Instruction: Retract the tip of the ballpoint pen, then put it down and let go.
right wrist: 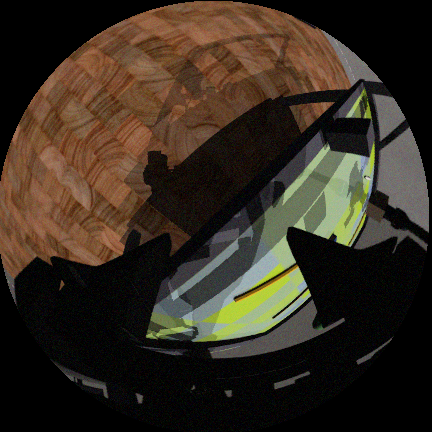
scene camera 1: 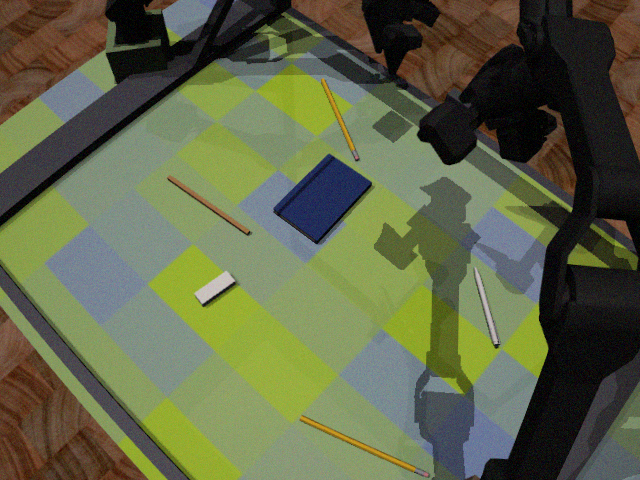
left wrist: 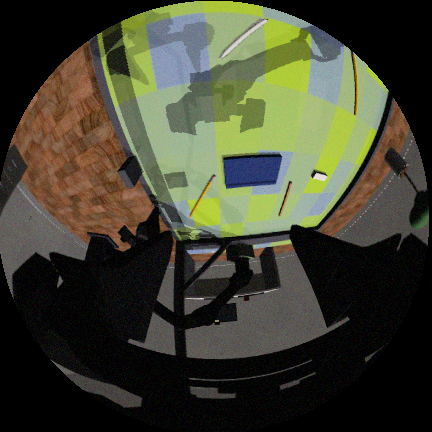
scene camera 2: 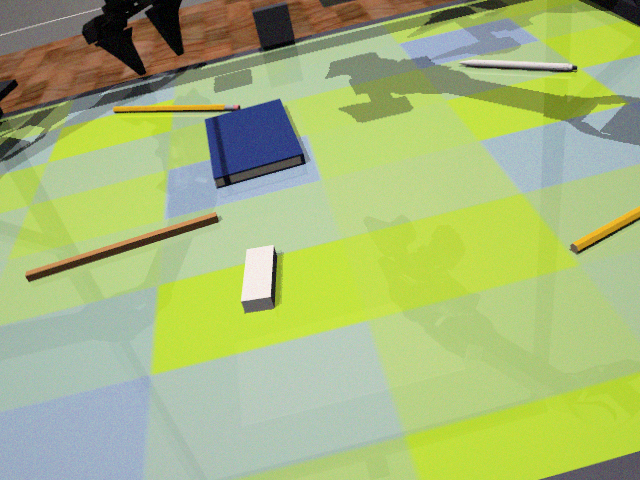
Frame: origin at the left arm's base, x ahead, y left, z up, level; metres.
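Seen in the pictures: left gripper, between the fingertips: [left wrist: 233, 233]; right gripper, between the fingertips: [right wrist: 230, 236] [scene camera 1: 385, 63] [left wrist: 154, 210] [scene camera 2: 161, 65]; right arm's base, origin of its link: [scene camera 1: 133, 30] [left wrist: 240, 259].
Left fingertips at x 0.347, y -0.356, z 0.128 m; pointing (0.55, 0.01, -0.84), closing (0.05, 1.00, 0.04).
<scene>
A point is followed by its place in that frame.
A white ballpoint pen [scene camera 1: 486, 307] {x 0.162, y -0.285, z -0.097 m} [scene camera 2: 518, 65] {x 0.164, y -0.282, z -0.099 m} [left wrist: 244, 38] {x 0.169, y -0.288, z -0.097 m} lies flat on the patchwork table, its dark button end nearer the bottom in scene camera 1. Its pointed end faces away from the button; whether the writing tip is out is too small to tell. My left gripper [scene camera 1: 483, 136] [left wrist: 233, 233] {x 0.347, y -0.356, z 0.127 m} is open and empty, raised above the table edge, well apart from the pen. My right gripper [scene camera 1: 413, 49] [scene camera 2: 161, 63] {x 0.570, y -0.573, z -0.093 m} [right wrist: 230, 236] {x 0.570, y -0.573, z -0.093 m} is open and empty beyond the table edge, far from the pen.
A blue notebook [scene camera 1: 324, 198] {x 0.466, y -0.271, z -0.092 m} [scene camera 2: 255, 139] {x 0.467, y -0.260, z -0.092 m} [left wrist: 252, 171] {x 0.468, y -0.276, z -0.092 m} lies mid-table. A white eraser [scene camera 1: 215, 288] {x 0.489, y -0.047, z -0.093 m} [scene camera 2: 258, 279] {x 0.492, y -0.038, z -0.092 m}, a brown stick [scene camera 1: 206, 204] {x 0.605, y -0.143, z -0.097 m} [scene camera 2: 124, 248] {x 0.604, y -0.142, z -0.101 m}, one yellow pencil [scene camera 1: 338, 116] {x 0.557, y -0.419, z -0.098 m} [scene camera 2: 170, 108] {x 0.559, y -0.419, z -0.099 m} and another yellow pencil [scene camera 1: 361, 444] {x 0.182, y -0.010, z -0.097 m} [scene camera 2: 607, 229] {x 0.240, y 0.009, z -0.098 m} lie around it. The left arm rises at the picture's right in scene camera 1.
</scene>
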